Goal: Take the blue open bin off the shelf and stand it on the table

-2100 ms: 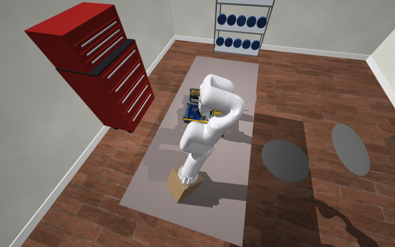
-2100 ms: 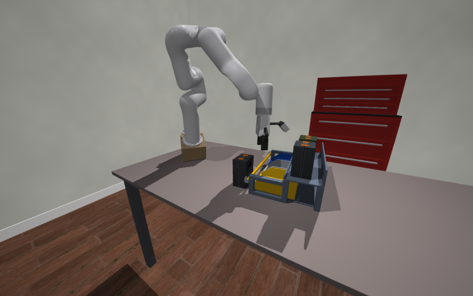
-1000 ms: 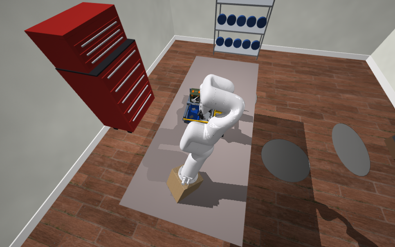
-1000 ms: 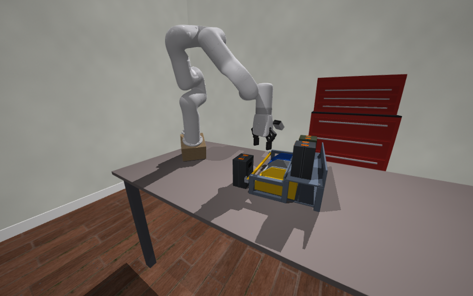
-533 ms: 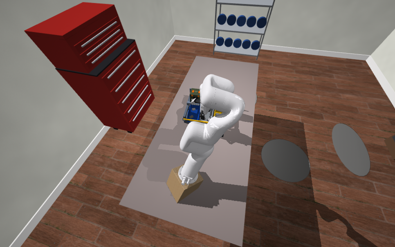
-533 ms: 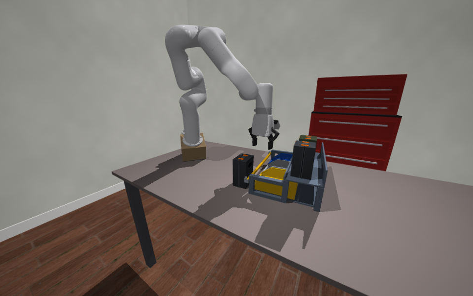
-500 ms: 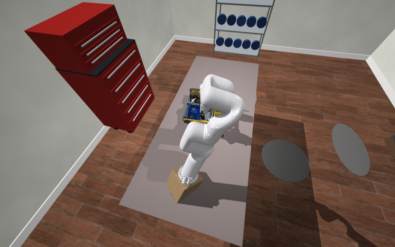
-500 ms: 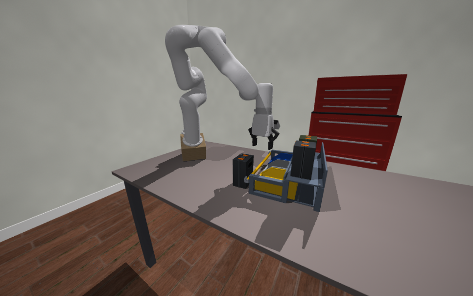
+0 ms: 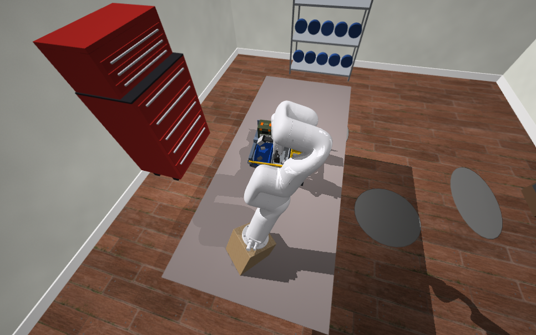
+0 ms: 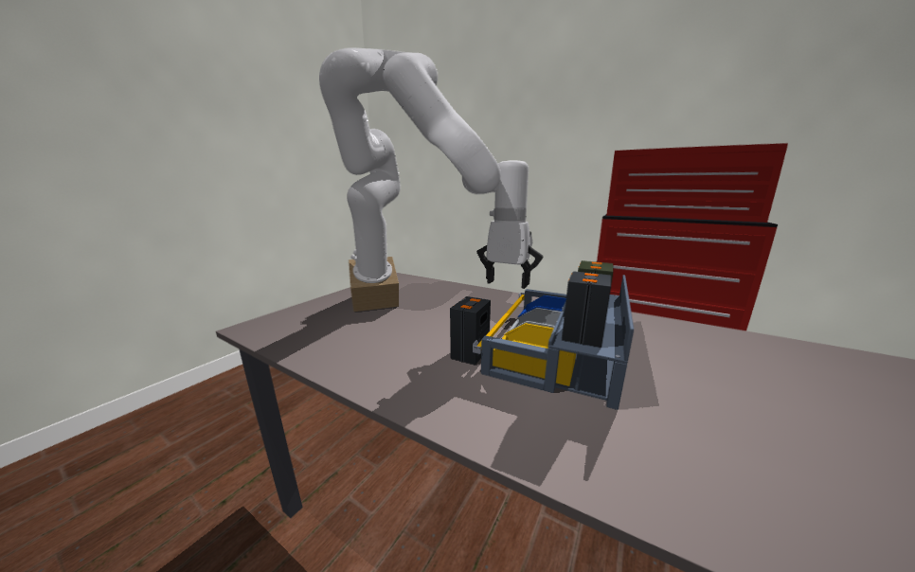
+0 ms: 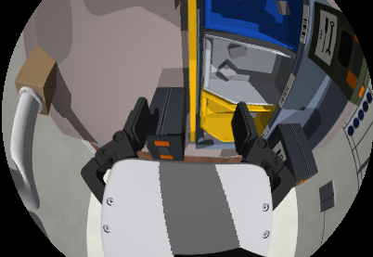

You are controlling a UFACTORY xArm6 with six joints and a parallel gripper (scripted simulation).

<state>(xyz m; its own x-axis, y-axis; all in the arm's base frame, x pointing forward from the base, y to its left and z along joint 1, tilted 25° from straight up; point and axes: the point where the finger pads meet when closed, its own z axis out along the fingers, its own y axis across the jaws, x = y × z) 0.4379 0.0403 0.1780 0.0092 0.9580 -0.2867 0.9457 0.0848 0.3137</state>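
Right now my hand is 100 mm above the yellow rod. From my hand the other things lie so: grey bin (120 mm below, 100 mm ahead); then blue open bin (120 mm to the left, 120 mm below, 100 mm ahead); then yellow bin (120 mm below, 110 mm to the right, 110 mm ahead).
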